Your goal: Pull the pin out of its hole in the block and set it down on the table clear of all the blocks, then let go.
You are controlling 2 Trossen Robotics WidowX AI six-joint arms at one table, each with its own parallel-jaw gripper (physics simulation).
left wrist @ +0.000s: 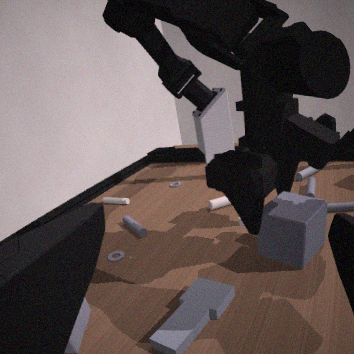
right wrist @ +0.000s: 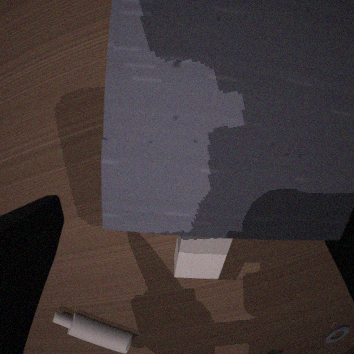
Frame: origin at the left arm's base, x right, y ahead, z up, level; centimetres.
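Seen in the pictures: left gripper, fingertip midpoint: (left wrist: 223, 222); right arm's base, origin of the base link: (left wrist: 206, 101).
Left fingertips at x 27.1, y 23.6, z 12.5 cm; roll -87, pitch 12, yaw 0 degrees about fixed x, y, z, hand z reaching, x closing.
Observation:
Offsets run from my left fingertips to a thing's top centre.
The large grey block @[dy +20.5, dx +9.2, dz -10.5 cm] (left wrist: 292, 232) (right wrist: 155, 150) stands on the table. In the right wrist view a pale, square-sided pin @[dy +23.8, dx +6.2, dz -12.6 cm] (right wrist: 201, 265) sticks out from under the block's near edge; its inner part is hidden. My right gripper (right wrist: 189, 203) is open and empty, its fingers wide apart on either side of the block and pin. In the left wrist view its dark fingers come down close beside the block and hide most of the pin's side. My left gripper (left wrist: 223, 222) is open and empty, some way from the block.
In the left wrist view a stepped grey block @[dy +11.2, dx -3.2, dz -15.1 cm] (left wrist: 192, 315), a grey cylinder @[dy +31.7, dx -12.4, dz -15.1 cm] (left wrist: 135, 226), a white cylinder @[dy +43.8, dx -18.4, dz -15.3 cm] (left wrist: 115, 201) and two rings @[dy +24.1, dx -13.8, dz -16.2 cm] (left wrist: 109, 257) @[dy +49.4, dx -6.6, dz -16.2 cm] (left wrist: 170, 185) lie around. A white stepped cylinder @[dy +36.0, dx +2.4, dz -14.9 cm] (right wrist: 100, 333) lies near the pin. Grey cylinders lie behind the block. The right arm stands over them.

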